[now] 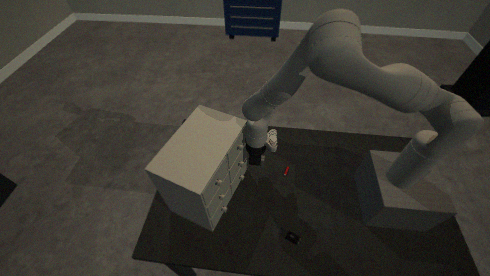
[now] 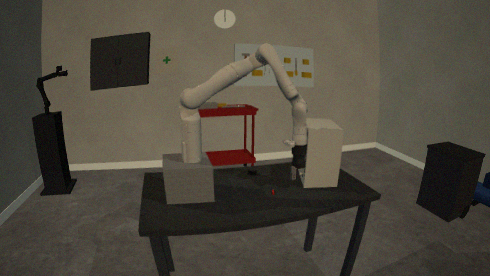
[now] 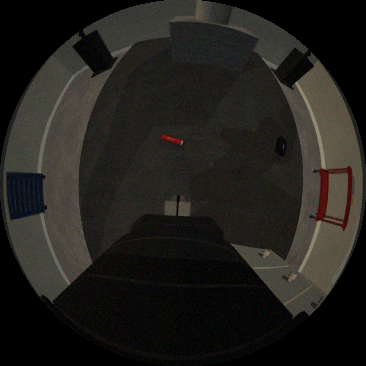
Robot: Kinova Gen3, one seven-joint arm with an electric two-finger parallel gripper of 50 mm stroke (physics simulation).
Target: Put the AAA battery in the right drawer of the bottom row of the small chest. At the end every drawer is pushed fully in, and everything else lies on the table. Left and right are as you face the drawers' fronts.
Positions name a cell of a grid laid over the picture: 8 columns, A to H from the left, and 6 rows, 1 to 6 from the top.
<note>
In view: the gripper (image 3: D4) and a small chest (image 1: C4).
The small chest shows as well in image 2 (image 2: F4).
</note>
